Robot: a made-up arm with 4 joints. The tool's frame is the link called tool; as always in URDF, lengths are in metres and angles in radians. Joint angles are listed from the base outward.
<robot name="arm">
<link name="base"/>
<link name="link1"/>
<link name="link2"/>
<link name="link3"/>
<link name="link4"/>
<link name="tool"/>
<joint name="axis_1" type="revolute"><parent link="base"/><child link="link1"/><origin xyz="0 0 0.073" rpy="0 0 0"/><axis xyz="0 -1 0"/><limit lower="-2.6" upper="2.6"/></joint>
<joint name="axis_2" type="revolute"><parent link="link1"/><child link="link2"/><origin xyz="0.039 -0.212 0.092" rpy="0 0 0"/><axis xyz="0 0 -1"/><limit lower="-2.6" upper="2.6"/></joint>
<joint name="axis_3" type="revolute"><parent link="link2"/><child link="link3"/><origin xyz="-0.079 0.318 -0.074" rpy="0 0 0"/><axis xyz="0 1 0"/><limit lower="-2.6" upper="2.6"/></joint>
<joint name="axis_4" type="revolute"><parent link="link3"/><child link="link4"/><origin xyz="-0.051 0.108 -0.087" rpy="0 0 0"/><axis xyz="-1 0 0"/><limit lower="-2.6" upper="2.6"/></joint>
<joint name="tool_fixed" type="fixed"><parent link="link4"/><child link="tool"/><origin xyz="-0.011 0.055 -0.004" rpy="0 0 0"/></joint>
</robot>
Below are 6 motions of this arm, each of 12 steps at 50 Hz.
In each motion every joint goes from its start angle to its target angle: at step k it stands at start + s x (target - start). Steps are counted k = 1, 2, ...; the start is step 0. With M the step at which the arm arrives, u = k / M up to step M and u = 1 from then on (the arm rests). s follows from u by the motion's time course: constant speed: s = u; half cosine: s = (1 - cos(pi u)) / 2; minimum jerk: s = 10 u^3 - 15 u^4 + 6 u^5.
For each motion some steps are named. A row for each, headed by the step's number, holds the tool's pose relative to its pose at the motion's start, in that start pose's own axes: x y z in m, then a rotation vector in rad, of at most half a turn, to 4 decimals.
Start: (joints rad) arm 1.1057 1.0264 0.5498 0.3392
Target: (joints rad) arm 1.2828 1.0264 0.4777 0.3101
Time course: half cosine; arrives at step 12
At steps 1, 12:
1: -0.0004 -0.0002 0.0009 0.0027 -0.0031 0.0003
12: -0.0235 -0.0141 0.0498 0.1611 -0.1790 0.0184

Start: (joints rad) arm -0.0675 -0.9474 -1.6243 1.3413
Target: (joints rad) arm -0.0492 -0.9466 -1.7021 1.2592
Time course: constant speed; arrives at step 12
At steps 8, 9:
8: 0.0040 0.0033 0.0019 0.0550 -0.0246 -0.0545
9: 0.0045 0.0036 0.0022 0.0619 -0.0279 -0.0613

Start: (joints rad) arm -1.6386 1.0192 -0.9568 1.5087
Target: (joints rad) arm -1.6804 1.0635 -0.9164 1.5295
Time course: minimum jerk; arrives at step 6
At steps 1, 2, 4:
1: -0.0004 0.0007 -0.0002 -0.0028 0.0000 0.0022
2: -0.0021 0.0042 -0.0014 -0.0163 0.0001 0.0131
4: -0.0081 0.0157 -0.0055 -0.0615 0.0003 0.0488

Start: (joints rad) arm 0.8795 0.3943 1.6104 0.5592
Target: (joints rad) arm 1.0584 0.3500 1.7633 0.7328
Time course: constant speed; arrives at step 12
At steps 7, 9, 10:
7: -0.0122 -0.0002 -0.0234 -0.1302 -0.0272 0.0256
9: -0.0150 -0.0005 -0.0302 -0.1680 -0.0351 0.0315
10: -0.0163 -0.0006 -0.0337 -0.1869 -0.0391 0.0342

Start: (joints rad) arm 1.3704 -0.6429 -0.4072 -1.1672
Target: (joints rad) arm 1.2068 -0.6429 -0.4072 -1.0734
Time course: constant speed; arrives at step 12
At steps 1, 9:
1: 0.0014 0.0040 0.0010 -0.0003 0.0014 -0.0113
9: 0.0140 0.0354 0.0096 -0.0027 0.0153 -0.1013

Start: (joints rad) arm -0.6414 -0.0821 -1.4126 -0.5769
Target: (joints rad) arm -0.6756 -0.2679 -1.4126 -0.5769
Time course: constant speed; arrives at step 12
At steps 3, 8, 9, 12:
3: -0.0031 0.0106 0.0196 0.0460 0.0106 0.0008
8: -0.0074 0.0263 0.0534 0.1228 0.0278 0.0013
9: -0.0082 0.0291 0.0604 0.1382 0.0312 0.0013
12: -0.0101 0.0370 0.0814 0.1844 0.0410 0.0012

